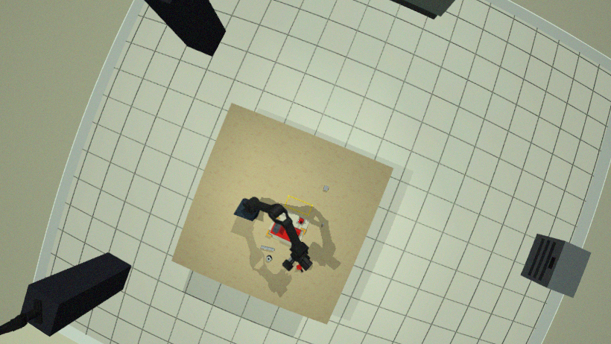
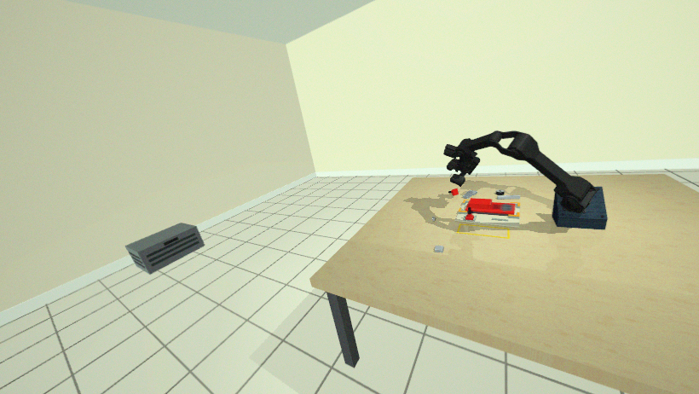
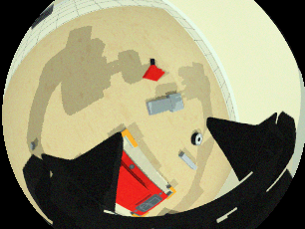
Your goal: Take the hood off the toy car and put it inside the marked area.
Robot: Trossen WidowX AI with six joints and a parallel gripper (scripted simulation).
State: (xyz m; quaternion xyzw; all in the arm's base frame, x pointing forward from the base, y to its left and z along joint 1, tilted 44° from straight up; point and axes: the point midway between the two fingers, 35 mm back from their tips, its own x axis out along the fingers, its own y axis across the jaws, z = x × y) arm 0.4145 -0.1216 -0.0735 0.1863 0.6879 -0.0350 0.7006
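Right now my gripper tip is 90 mm past the red hood, 100 mm to the right of it and 90 mm above it. Round my gripper tip: wheel (150 mm behind, 140 mm to the right, 120 mm below); grey bar (200 mm behind, 80 mm to the right, 120 mm below).
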